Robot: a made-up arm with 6 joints. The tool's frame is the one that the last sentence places.
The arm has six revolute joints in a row. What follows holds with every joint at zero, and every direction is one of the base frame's.
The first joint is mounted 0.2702 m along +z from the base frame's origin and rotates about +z.
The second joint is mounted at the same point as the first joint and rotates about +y.
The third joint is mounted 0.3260 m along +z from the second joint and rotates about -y.
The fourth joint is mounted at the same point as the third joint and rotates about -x.
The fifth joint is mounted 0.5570 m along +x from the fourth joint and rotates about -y.
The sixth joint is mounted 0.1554 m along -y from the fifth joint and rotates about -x.
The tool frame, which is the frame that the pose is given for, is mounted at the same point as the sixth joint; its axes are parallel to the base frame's.
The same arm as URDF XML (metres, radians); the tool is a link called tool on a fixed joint. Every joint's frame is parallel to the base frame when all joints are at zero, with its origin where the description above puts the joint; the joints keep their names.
<robot name="arm">
  <joint name="tool_fixed" type="fixed">
    <parent link="link6"/>
    <child link="tool"/>
    <origin xyz="0 0 0" rpy="0 0 0"/>
  </joint>
  <joint name="joint 6" type="continuous">
    <parent link="link5"/>
    <child link="link6"/>
    <origin xyz="0 -0.1554 0" rpy="0 0 0"/>
    <axis xyz="-1 0 0"/>
  </joint>
  <joint name="joint 5" type="continuous">
    <parent link="link4"/>
    <child link="link5"/>
    <origin xyz="0.557 0 0" rpy="0 0 0"/>
    <axis xyz="0 -1 0"/>
  </joint>
  <joint name="joint 4" type="continuous">
    <parent link="link3"/>
    <child link="link4"/>
    <origin xyz="0 0 0" rpy="0 0 0"/>
    <axis xyz="-1 0 0"/>
  </joint>
  <joint name="joint 3" type="continuous">
    <parent link="link2"/>
    <child link="link3"/>
    <origin xyz="0 0 0.326" rpy="0 0 0"/>
    <axis xyz="0 -1 0"/>
  </joint>
  <joint name="joint 2" type="continuous">
    <parent link="link1"/>
    <child link="link2"/>
    <origin xyz="0 0 0" rpy="0 0 0"/>
    <axis xyz="0 1 0"/>
  </joint>
  <joint name="joint 1" type="continuous">
    <parent link="base_link"/>
    <child link="link1"/>
    <origin xyz="0 0 0.2702" rpy="0 0 0"/>
    <axis xyz="0 0 1"/>
  </joint>
  <link name="base_link"/>
  <link name="link1"/>
  <link name="link2"/>
  <link name="link3"/>
  <link name="link4"/>
  <link name="link5"/>
  <link name="link6"/>
  <link name="tool"/>
</robot>

